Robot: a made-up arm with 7 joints. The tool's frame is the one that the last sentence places.
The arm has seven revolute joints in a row. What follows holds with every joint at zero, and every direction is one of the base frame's. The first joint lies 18.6 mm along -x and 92.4 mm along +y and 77.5 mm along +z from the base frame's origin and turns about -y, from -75.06 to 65.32 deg. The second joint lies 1.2 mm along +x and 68.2 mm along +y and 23.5 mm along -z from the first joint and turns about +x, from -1.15 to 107.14 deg. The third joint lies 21.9 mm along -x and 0.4 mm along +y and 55.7 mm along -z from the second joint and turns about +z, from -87.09 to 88.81 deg. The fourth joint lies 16.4 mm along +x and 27.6 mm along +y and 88.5 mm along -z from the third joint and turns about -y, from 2.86 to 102.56 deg. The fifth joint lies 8.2 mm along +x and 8 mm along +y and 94.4 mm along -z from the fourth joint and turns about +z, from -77.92 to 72.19 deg. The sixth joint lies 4.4 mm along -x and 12.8 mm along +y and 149.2 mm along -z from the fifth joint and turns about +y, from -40.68 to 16.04 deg. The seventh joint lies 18 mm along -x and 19.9 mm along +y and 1.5 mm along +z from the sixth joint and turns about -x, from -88.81 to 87.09 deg. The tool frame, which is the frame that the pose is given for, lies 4.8 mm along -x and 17.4 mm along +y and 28.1 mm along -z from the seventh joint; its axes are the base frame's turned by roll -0.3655, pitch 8.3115 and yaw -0.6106 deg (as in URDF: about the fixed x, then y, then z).
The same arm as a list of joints. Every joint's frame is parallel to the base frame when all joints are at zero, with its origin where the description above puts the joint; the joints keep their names.
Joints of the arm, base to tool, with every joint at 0 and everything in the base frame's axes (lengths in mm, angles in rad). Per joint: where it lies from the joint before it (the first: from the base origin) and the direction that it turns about. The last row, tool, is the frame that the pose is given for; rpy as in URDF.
joint 1: origin -18.6 92.4 77.5 axis -y
joint 2: origin 1.2 68.2 -23.5 axis +x
joint 3: origin -21.9 0.4 -55.7 axis +z
joint 4: origin 16.4 27.6 -88.5 axis -y
joint 5: origin 8.2 8 -94.4 axis +z
joint 6: origin -4.4 12.8 -149.2 axis +y
joint 7: origin -18 19.9 1.5 axis -x
tool: origin -4.8 17.4 -28.1 rpy -0.0064 0.1451 -0.0107
Joint limits (rad, base to tool): -1.31..1.14 -0.0201..1.8699 -1.52..1.55 0.0499..1.79 -1.36..1.26 -0.71..0.28 -1.55..1.52

